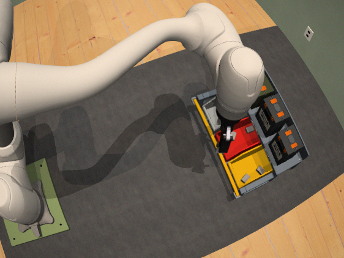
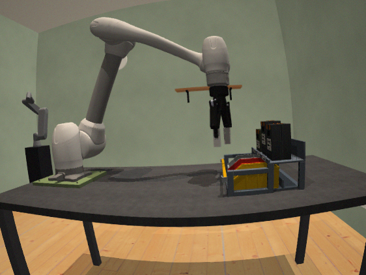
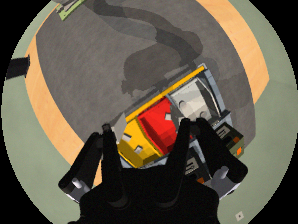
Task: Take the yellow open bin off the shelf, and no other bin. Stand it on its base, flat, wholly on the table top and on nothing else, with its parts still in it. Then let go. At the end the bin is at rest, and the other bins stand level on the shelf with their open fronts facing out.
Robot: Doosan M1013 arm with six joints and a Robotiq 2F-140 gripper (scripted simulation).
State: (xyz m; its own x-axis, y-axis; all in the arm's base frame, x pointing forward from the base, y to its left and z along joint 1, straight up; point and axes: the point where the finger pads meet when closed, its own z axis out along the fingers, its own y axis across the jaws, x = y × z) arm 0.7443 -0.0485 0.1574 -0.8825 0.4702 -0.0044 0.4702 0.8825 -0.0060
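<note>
The yellow bar is 11 cm below my hand. From my hand the other things lie so: yellow open bin 13 cm below, 11 cm to the right, 10 cm ahead; then grey bin 13 cm below, 11 cm to the left, 11 cm ahead; then red bin 13 cm below, 10 cm ahead.
</note>
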